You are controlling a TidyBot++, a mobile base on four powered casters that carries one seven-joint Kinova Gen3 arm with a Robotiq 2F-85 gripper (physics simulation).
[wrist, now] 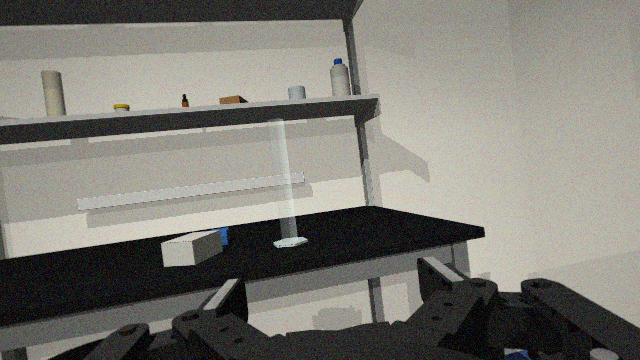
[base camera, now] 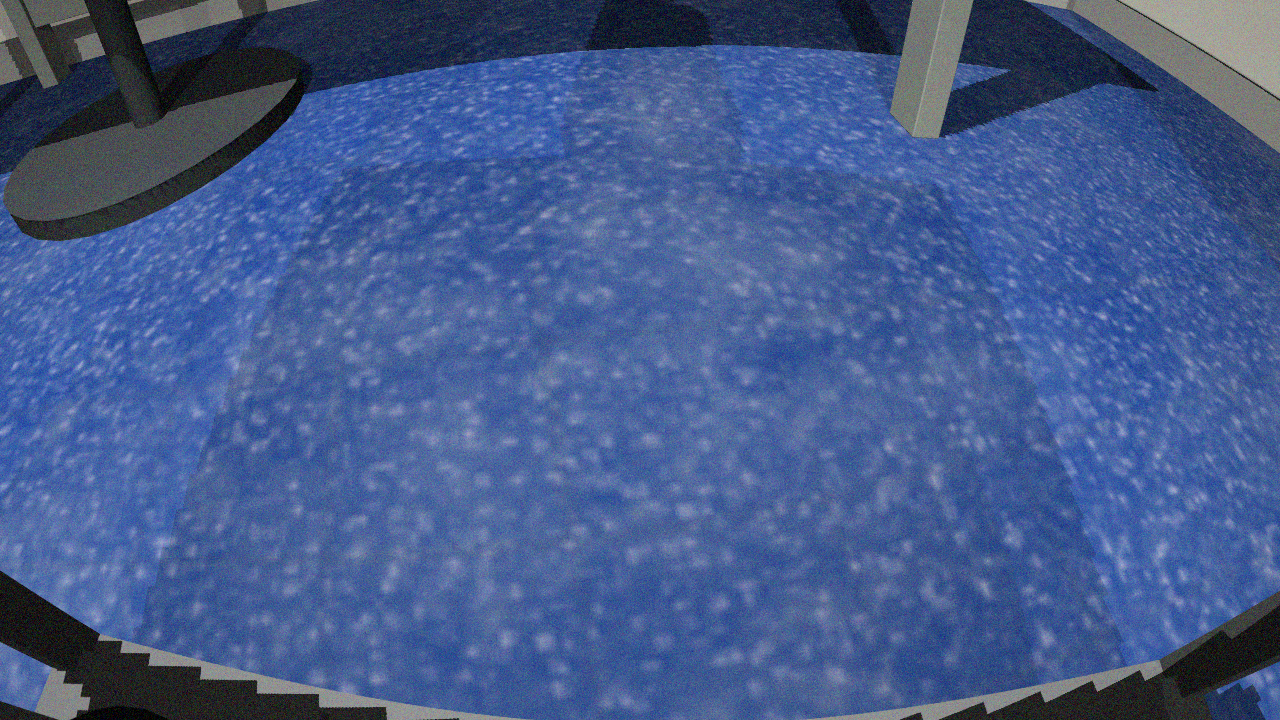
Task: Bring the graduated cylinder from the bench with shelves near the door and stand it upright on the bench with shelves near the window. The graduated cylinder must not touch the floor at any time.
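Frame: origin at the arm's base, x right, y ahead, z up, level; millimetres.
Seen in the pictures: gripper, fingertip midpoint: (wrist: 332, 287).
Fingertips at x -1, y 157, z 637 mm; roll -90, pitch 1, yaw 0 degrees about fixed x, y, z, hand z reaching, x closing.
A point is followed by its place in that frame.
The graduated cylinder (wrist: 288, 200) @(x -90, y 826, z 635 mm), clear and tall with a pale flat foot, stands upright on the black top of the bench with shelves (wrist: 340, 225) @(x 48, y 1027, z 518 mm), toward its right end. Its upper end shows in front of the lower shelf's edge. My gripper (wrist: 332, 287) @(x -1, y 157, z 637 mm) is open and empty, its fingers wide apart. It is short of the bench, with the cylinder beyond and above the gap between the fingertips in the wrist view. Whether this bench is the one near the door or near the window, I cannot tell.
A white box (wrist: 192, 248) @(x -317, y 731, z 557 mm) with a blue item (wrist: 224, 236) @(x -305, y 933, z 543 mm) behind it lies left of the cylinder. The shelf (wrist: 200, 116) @(x -405, y 1140, z 956 mm) above holds bottles and jars. In the base view, a stool's round base (base camera: 152, 165) @(x -571, y 674, z -366 mm) stands at left and a bench leg (base camera: 930, 71) @(x 311, y 772, z -306 mm) at right.
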